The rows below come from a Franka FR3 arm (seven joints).
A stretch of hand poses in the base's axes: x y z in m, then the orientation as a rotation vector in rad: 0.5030 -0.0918 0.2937 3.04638 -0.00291 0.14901; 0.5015 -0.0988 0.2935 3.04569 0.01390 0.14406; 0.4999 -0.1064 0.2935 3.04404 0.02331 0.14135; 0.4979 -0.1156 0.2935 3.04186 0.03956 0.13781; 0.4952 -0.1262 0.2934 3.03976 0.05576 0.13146; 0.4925 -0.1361 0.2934 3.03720 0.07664 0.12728; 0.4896 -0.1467 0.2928 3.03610 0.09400 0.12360; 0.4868 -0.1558 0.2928 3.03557 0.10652 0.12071; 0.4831 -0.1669 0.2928 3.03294 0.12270 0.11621
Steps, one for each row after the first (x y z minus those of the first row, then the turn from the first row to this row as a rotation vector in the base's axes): -0.0015 -0.0070 -0.0002 -0.00142 0.00372 0.01080; -0.0031 -0.0146 -0.0002 -0.00344 0.00572 0.01680; -0.0051 -0.0238 -0.0002 -0.00613 0.00847 0.02723; -0.0078 -0.0344 -0.0003 -0.00876 0.01305 0.03757; -0.0105 -0.0443 -0.0003 -0.01172 0.01635 0.05105; -0.0134 -0.0549 -0.0009 -0.01305 0.01926 0.06230; -0.0162 -0.0640 -0.0009 -0.01369 0.02151 0.07042; -0.0199 -0.0751 -0.0009 -0.01641 0.02489 0.08085
